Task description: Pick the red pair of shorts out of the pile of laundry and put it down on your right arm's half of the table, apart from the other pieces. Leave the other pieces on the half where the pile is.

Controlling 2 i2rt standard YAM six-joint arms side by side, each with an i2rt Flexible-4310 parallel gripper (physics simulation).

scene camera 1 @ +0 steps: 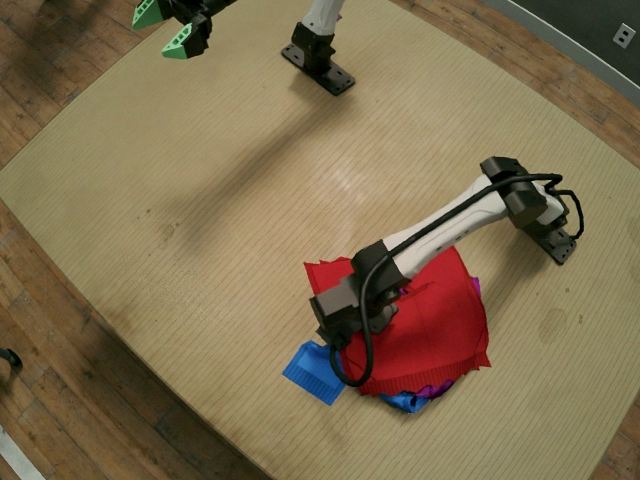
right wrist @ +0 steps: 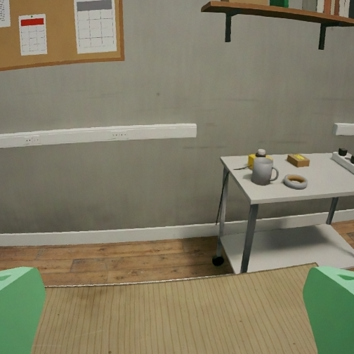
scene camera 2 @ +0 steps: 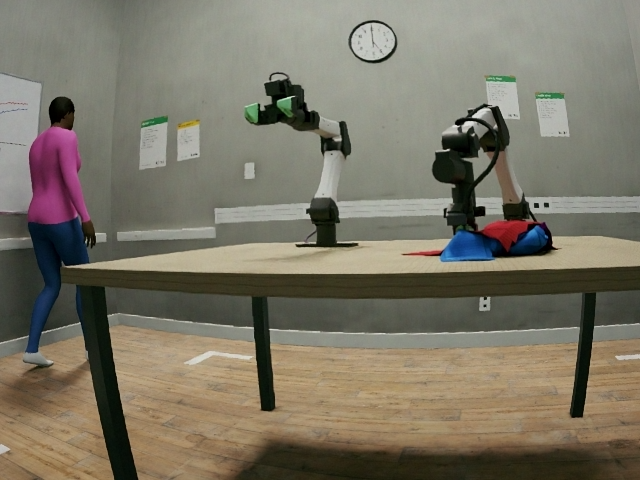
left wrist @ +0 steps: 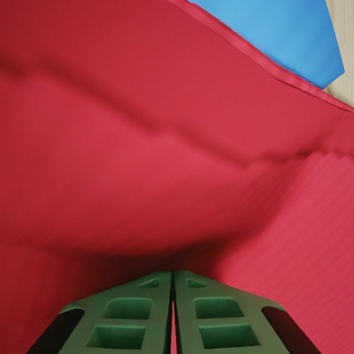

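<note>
The red shorts [scene camera 1: 439, 320] [scene camera 2: 506, 232] [left wrist: 100, 190] lie spread over the top of the laundry pile. Blue cloth [scene camera 1: 315, 369] [scene camera 2: 465, 248] [left wrist: 285, 40] sticks out beside them. Purple cloth [scene camera 1: 436, 390] shows at the pile's lower edge. My left gripper [scene camera 2: 462, 227] [left wrist: 172, 282] points down at the pile, its fingers shut on the red shorts, whose cloth is bunched at the fingertips; in scene camera 1 the arm hides these fingers. My right gripper [scene camera 1: 152, 41] [scene camera 2: 267, 111] [right wrist: 173, 284] is open and empty, high above the table at the upper left of scene camera 1.
The wooden table [scene camera 1: 206, 129] [scene camera 2: 206, 263] [right wrist: 175, 310] bears both arm bases. The right arm's base [scene camera 1: 320, 69] [scene camera 2: 326, 235] stands apart from the pile. A white cart [right wrist: 240, 192] stands beyond the table. A person [scene camera 2: 54, 175] stands at the left in scene camera 2.
</note>
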